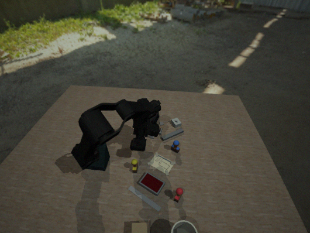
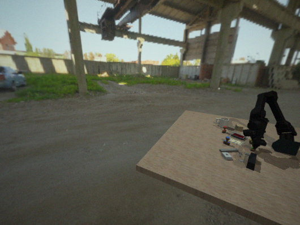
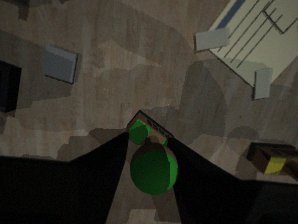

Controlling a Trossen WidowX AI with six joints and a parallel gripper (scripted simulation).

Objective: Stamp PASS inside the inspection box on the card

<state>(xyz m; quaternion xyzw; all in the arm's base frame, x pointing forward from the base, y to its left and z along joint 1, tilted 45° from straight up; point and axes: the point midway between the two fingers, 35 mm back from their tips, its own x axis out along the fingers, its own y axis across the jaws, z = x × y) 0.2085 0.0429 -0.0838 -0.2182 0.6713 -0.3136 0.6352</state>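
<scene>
Right now the ink pad is 5 cm ahead of my gripper tip, 19 cm to the right of it and 2 cm below it. The rest, counted from my gripper tip: yellow stamp: 2 cm behind, 12 cm to the right; then green stamp: right at my gripper tip; then cream card: 10 cm ahead, 9 cm to the right, 2 cm below.
</scene>
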